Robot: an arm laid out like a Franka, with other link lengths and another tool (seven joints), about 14 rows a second.
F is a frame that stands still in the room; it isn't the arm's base.
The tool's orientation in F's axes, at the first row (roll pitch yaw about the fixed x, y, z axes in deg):
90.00 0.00 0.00
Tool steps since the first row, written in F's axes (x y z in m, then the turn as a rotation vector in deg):
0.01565 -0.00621 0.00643 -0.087 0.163 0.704
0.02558 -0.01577 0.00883 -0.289 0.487 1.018
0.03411 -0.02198 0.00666 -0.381 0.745 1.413
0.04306 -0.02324 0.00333 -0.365 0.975 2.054
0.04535 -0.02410 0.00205 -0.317 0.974 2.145
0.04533 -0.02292 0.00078 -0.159 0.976 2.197
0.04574 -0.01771 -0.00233 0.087 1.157 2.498
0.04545 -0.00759 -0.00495 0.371 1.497 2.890
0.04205 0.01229 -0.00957 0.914 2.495 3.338
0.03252 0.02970 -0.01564 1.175 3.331 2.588
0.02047 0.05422 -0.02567 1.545 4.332 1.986
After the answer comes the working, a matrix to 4 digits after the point.
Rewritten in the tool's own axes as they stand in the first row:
0.01565 0.00643 0.00621 -0.087 0.704 -0.163
0.02558 0.00883 0.01577 -0.289 1.018 -0.487
0.03411 0.00666 0.02198 -0.381 1.413 -0.745
0.04306 0.00333 0.02324 -0.365 2.054 -0.975
0.04535 0.00205 0.02410 -0.317 2.145 -0.974
0.04533 0.00078 0.02292 -0.159 2.197 -0.976
0.04574 -0.00233 0.01771 0.087 2.498 -1.157
0.04545 -0.00495 0.00759 0.371 2.890 -1.497
0.04205 -0.00957 -0.01229 0.914 3.338 -2.495
0.03252 -0.01564 -0.02970 1.175 2.588 -3.331
0.02047 -0.02567 -0.05422 1.545 1.986 -4.332

The tool's axes in the first row as the columns of a matrix, in F's axes (rounded; the answer above uses it unrounded):
1.0000 0.0000 0.0000
0.0000 0.0000 -1.0000
0.0000 1.0000 0.0000

